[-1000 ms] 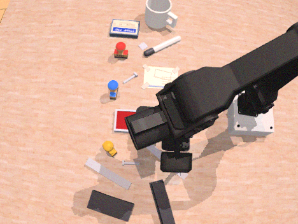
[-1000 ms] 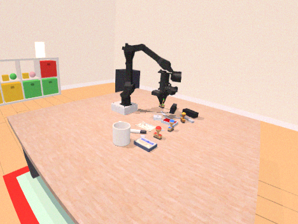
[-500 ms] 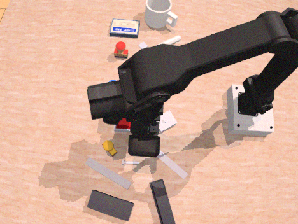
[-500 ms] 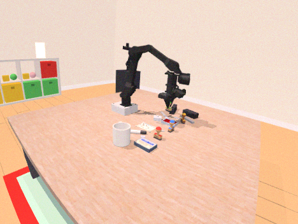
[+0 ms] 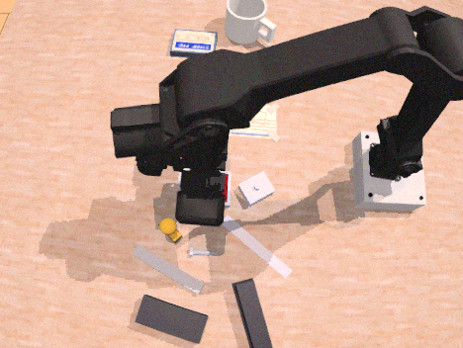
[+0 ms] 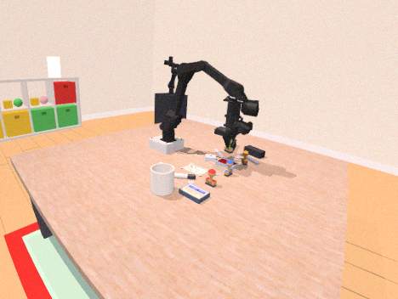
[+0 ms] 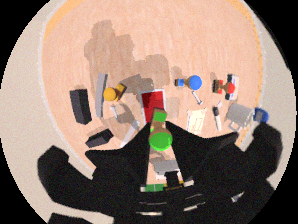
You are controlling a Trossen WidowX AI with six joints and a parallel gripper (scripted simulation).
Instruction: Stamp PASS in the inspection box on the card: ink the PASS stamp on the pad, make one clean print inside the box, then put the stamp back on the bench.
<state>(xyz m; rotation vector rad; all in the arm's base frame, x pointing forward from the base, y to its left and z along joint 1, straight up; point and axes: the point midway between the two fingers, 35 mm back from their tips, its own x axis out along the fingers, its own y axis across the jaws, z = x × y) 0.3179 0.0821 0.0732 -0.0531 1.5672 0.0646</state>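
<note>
My gripper tip is 80 mm above the red ink pad. From my gripper tip the other things lie so: blue-knobbed stamp: 80 mm to the right, 70 mm below, 60 mm ahead; then yellow-knobbed stamp: 80 mm to the left, 70 mm below, 50 mm ahead; then green-knobbed stamp: right at my gripper tip.
</note>
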